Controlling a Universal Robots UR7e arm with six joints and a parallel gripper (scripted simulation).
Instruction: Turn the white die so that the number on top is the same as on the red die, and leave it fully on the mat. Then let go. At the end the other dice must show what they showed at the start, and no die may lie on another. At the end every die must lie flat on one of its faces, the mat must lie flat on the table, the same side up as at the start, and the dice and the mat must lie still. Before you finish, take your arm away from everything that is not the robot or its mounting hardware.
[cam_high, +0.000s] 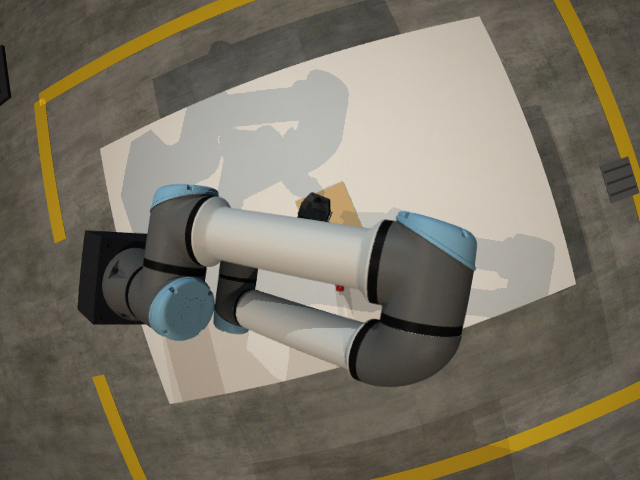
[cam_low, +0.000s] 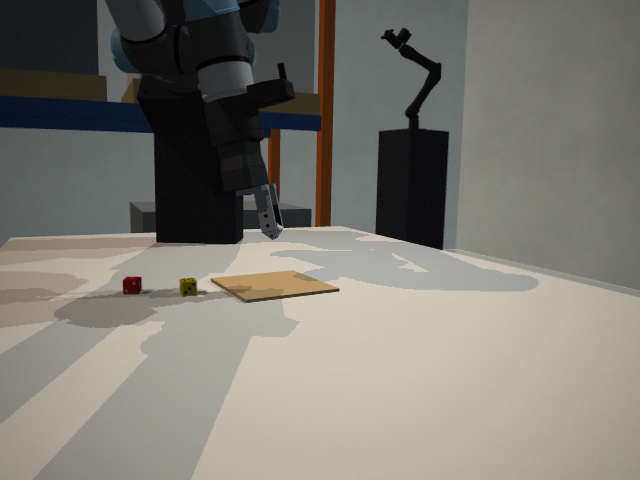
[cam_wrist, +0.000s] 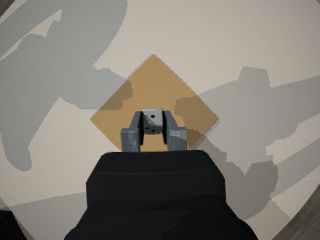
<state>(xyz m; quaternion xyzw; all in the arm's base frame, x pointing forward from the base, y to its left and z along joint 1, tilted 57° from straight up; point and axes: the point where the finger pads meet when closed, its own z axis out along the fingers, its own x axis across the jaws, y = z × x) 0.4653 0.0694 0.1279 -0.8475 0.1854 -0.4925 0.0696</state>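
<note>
Now: the white die 2 cm below my hand. The rest, counted from my hand: yellow die: 12 cm to the right, 9 cm below; then red die: 19 cm to the right, 9 cm below, 4 cm behind; then tan mat: 10 cm below.
</note>
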